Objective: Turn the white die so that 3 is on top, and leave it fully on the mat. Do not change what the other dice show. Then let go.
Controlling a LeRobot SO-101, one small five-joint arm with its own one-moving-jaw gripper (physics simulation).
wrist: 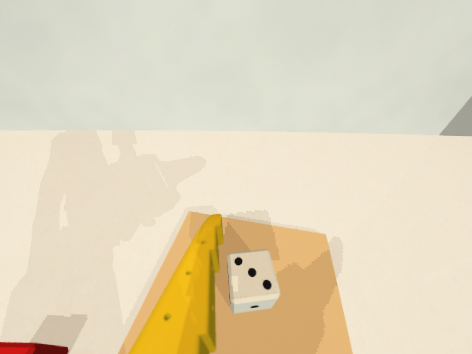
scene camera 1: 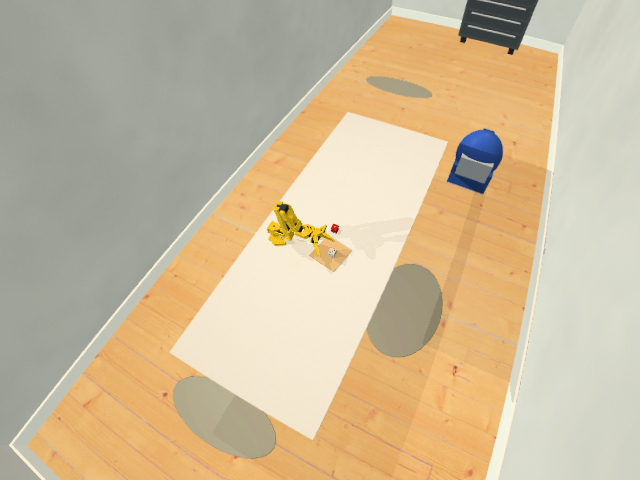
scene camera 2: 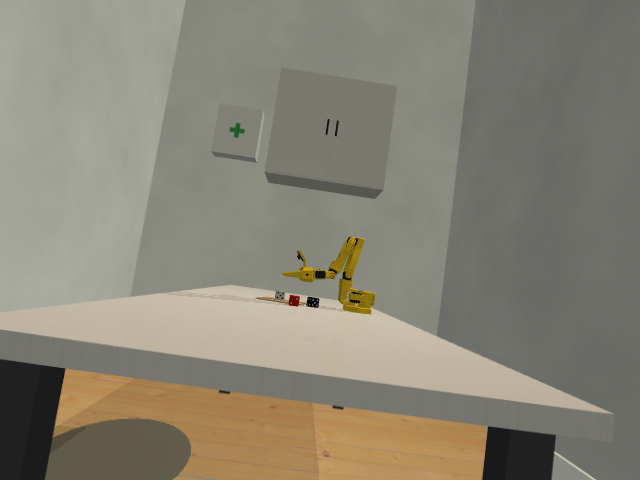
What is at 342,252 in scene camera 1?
A tan mat.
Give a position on a white die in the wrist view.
253,286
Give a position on a tan mat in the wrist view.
309,307
